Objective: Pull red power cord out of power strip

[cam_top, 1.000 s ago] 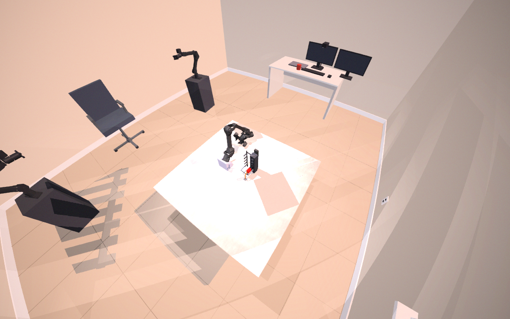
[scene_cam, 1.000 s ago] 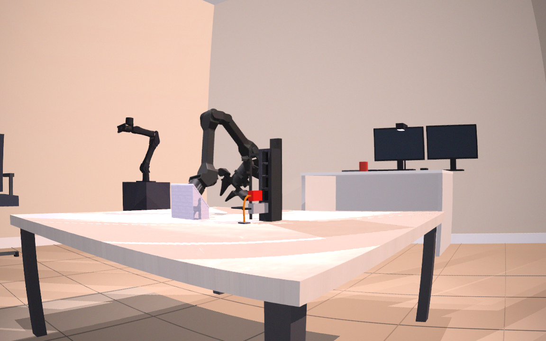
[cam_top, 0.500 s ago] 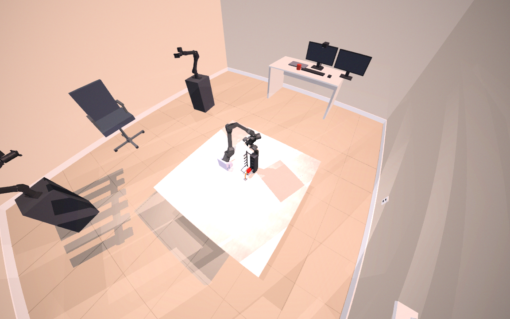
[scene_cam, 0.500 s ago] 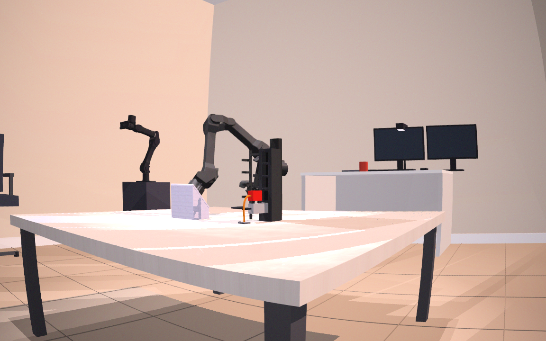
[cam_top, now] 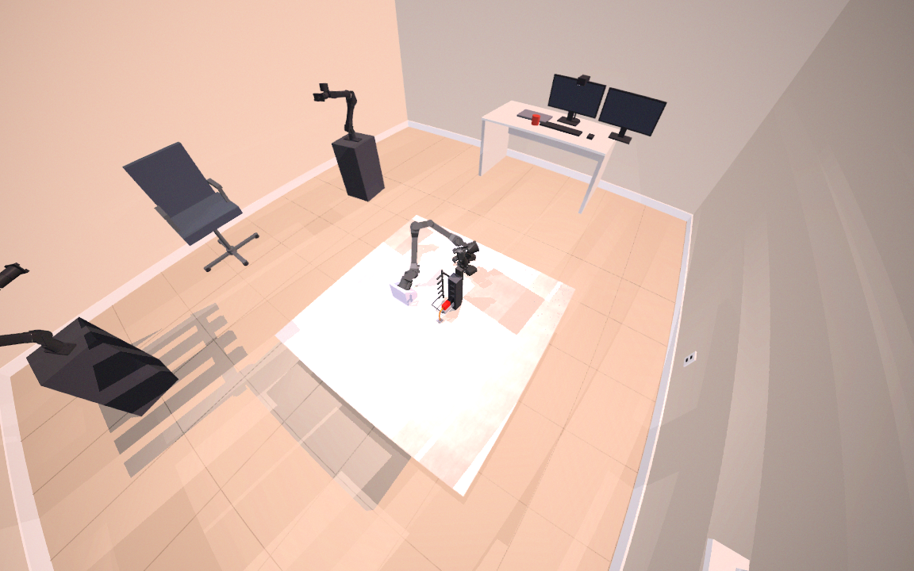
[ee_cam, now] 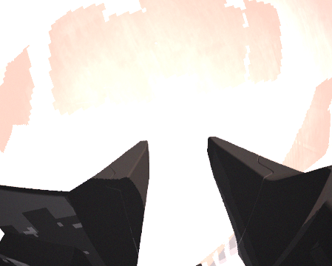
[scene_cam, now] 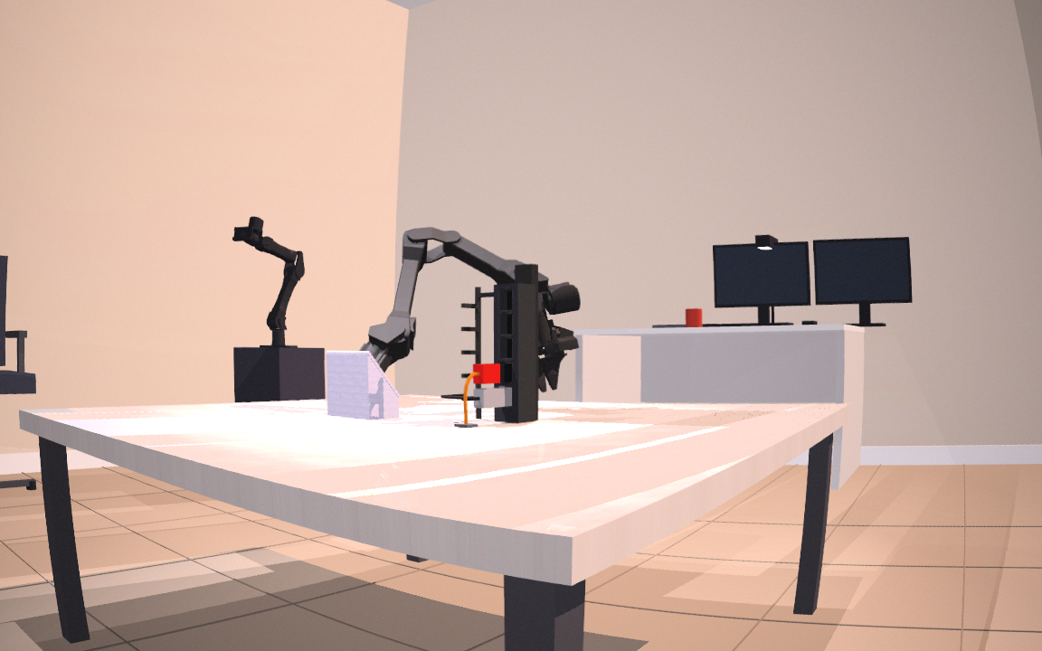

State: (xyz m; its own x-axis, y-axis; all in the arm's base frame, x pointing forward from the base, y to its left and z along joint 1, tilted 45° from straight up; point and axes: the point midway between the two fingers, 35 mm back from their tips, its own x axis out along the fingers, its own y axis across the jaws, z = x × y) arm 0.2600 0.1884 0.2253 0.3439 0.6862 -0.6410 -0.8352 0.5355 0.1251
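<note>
The red plug lies 27 cm to the right of my gripper tip, 5 cm above it and 1 cm ahead of it.
</note>
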